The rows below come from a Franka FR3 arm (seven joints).
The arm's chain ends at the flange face. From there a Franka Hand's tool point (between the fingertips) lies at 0.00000 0.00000 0.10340 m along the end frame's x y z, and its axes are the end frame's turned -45 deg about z.
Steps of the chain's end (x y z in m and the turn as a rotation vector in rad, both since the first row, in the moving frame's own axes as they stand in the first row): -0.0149, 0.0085, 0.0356, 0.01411, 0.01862, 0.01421; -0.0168, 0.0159, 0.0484, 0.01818, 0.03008, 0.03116; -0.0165, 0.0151, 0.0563, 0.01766, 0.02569, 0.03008; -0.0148, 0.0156, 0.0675, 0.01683, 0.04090, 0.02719
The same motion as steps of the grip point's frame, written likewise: -0.0142, -0.0042, 0.0356, -0.00319, 0.02314, 0.01421; -0.0196, 0.0003, 0.0483, -0.00841, 0.03412, 0.03116; -0.0192, -0.0004, 0.0562, -0.00568, 0.03065, 0.03008; -0.0173, 0.0024, 0.0674, -0.01702, 0.04082, 0.02719
